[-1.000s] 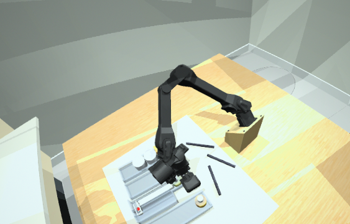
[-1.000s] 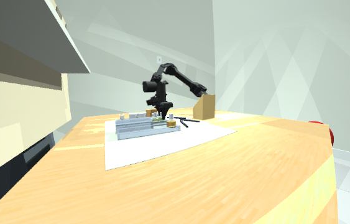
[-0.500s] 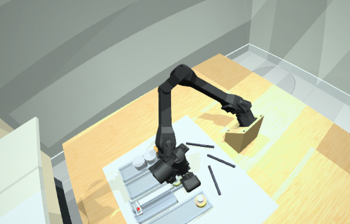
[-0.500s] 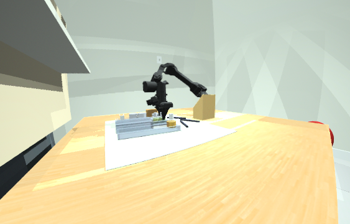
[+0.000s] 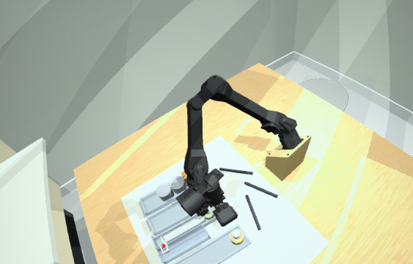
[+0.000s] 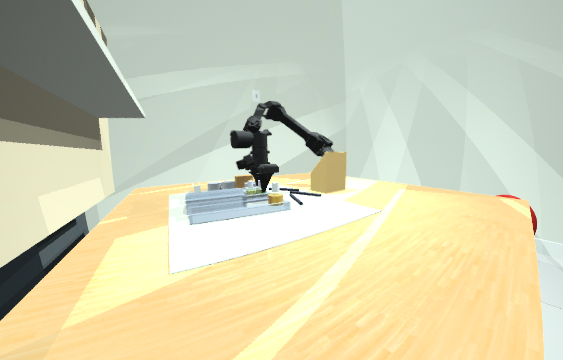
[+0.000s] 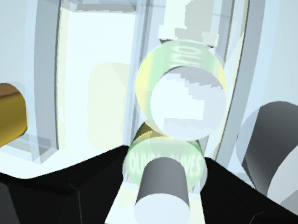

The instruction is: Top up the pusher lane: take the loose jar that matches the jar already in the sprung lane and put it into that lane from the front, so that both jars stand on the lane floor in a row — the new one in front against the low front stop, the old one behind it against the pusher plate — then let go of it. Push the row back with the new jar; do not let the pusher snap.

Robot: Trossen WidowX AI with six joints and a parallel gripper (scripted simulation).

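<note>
The grey lane rack is 15 cm ahead of my gripper tip, 1 cm to the left of it and 1 cm below it. The rest, counted from my gripper tip: red-marked part (23 cm ahead, 1 cm to the left, 4 cm above); brown block (17 cm to the right, 1 cm above).
</note>
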